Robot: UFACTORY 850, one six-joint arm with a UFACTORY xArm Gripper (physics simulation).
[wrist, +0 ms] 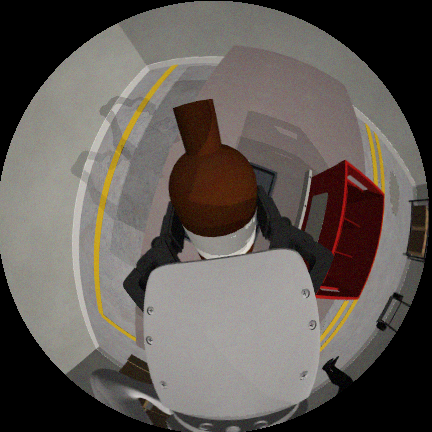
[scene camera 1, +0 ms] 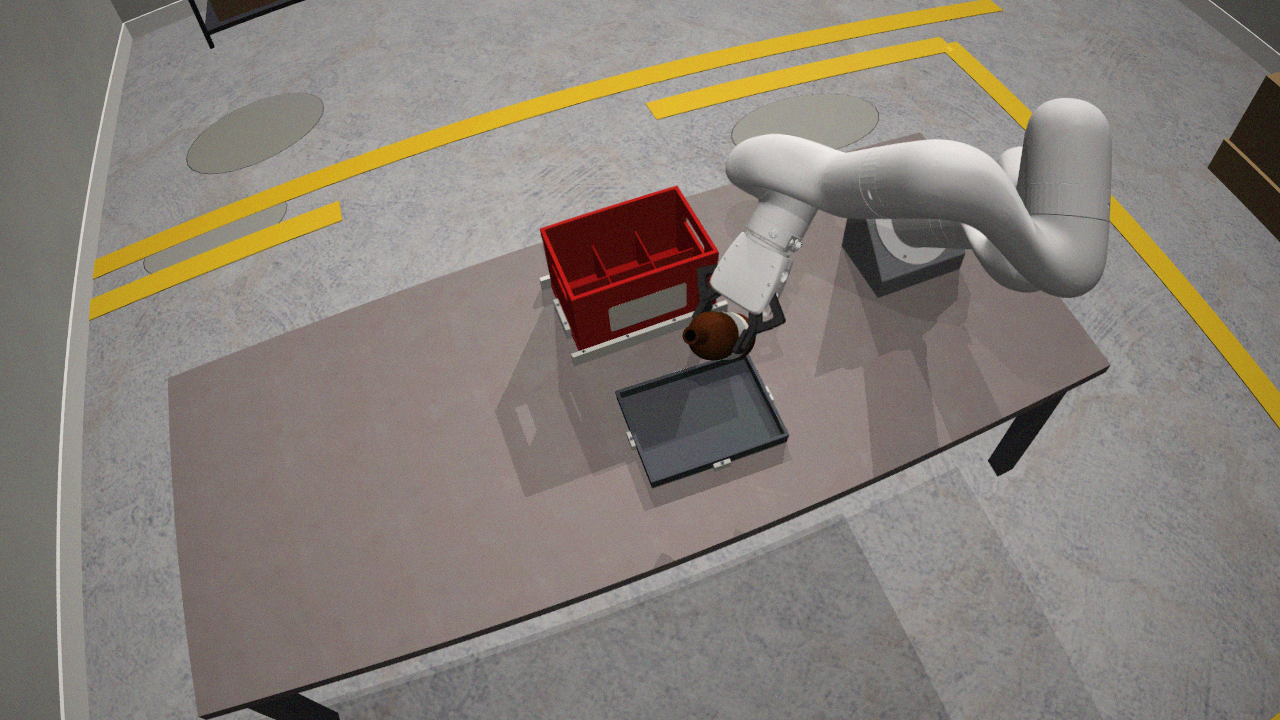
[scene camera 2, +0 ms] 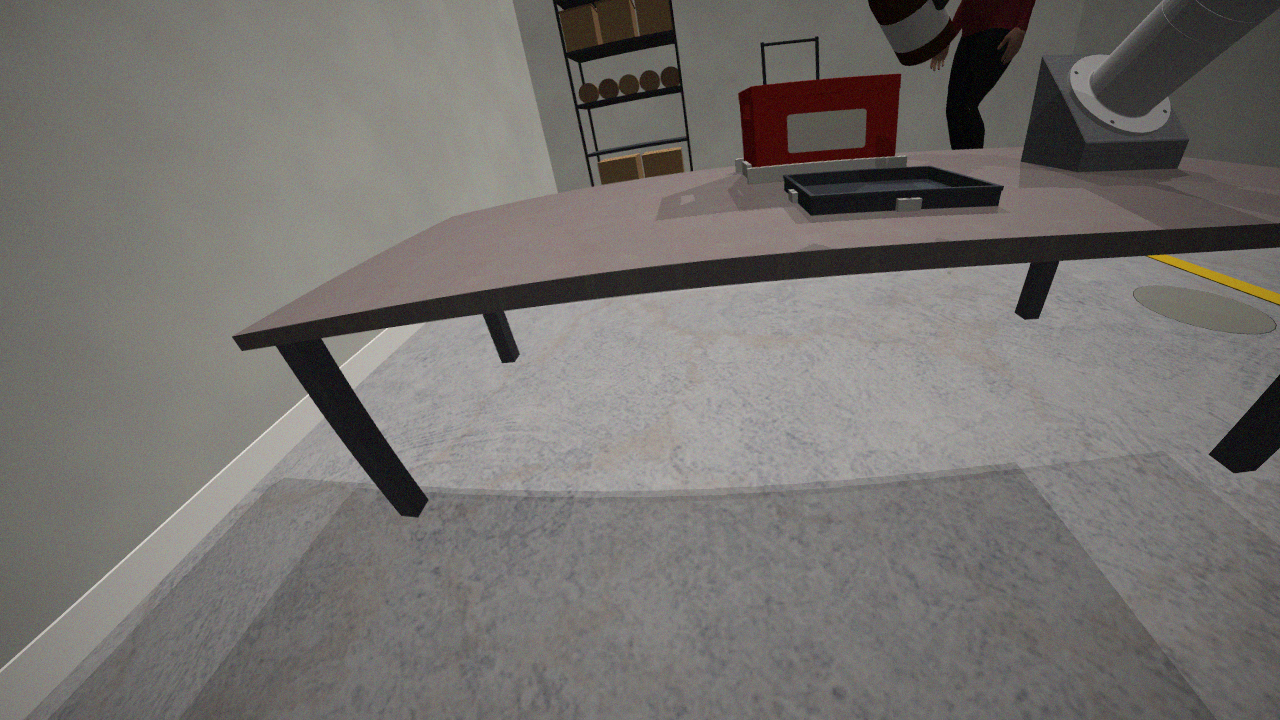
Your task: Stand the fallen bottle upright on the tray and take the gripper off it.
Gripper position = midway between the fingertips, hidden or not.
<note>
I see my gripper [scene camera 1: 716, 339], a brown bottle [scene camera 1: 711, 335] and a pale rail [scene camera 2: 775, 173].
The brown bottle is seen too in the wrist view [wrist: 212, 187]. My gripper shows as well in the wrist view [wrist: 216, 202]. The pale rail also shows in scene camera 1 [scene camera 1: 683, 321].
</note>
